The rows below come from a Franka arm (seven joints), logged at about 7 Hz.
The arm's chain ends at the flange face. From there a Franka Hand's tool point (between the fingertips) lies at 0.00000 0.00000 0.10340 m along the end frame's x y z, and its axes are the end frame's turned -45 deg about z.
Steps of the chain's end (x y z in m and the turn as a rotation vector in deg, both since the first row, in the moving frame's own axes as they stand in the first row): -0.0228 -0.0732 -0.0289 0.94 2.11 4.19; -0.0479 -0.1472 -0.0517 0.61 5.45 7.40; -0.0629 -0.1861 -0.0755 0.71 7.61 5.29; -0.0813 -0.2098 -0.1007 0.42 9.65 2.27; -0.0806 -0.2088 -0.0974 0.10 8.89 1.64; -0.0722 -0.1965 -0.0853 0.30 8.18 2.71; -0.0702 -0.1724 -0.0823 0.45 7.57 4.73
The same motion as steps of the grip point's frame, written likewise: 0.0395 -0.0662 -0.0290 -0.83 2.16 4.19; 0.0775 -0.1313 -0.0522 -3.42 4.29 7.40; 0.0973 -0.1668 -0.0764 -4.88 5.88 5.29; 0.1034 -0.1939 -0.1022 -6.53 7.12 2.27; 0.1019 -0.1933 -0.0986 -6.22 6.36 1.64; 0.0984 -0.1797 -0.0864 -5.57 6.00 2.71; 0.0821 -0.1621 -0.0832 -5.03 5.67 4.73
